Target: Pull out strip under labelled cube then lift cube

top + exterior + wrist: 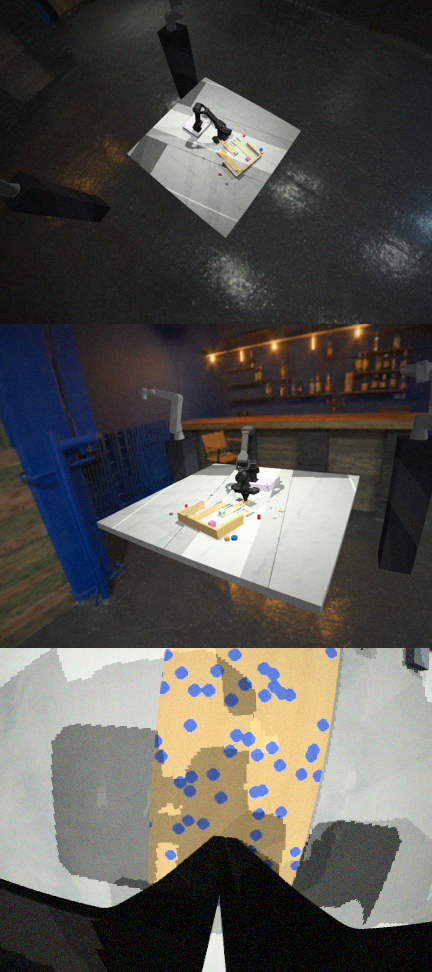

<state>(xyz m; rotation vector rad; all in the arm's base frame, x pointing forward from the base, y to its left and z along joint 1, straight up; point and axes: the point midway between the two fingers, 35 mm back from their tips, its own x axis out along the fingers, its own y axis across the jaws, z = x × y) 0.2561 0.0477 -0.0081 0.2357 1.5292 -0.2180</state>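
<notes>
The teal cube labelled m lies 200 mm ahead of my gripper tip, 60 mm to the right of it and 20 mm above it. Round my gripper tip: small tan block (410 mm ahead, 80 mm to the left); then blue disc (390 mm ahead, 110 mm to the left).
</notes>
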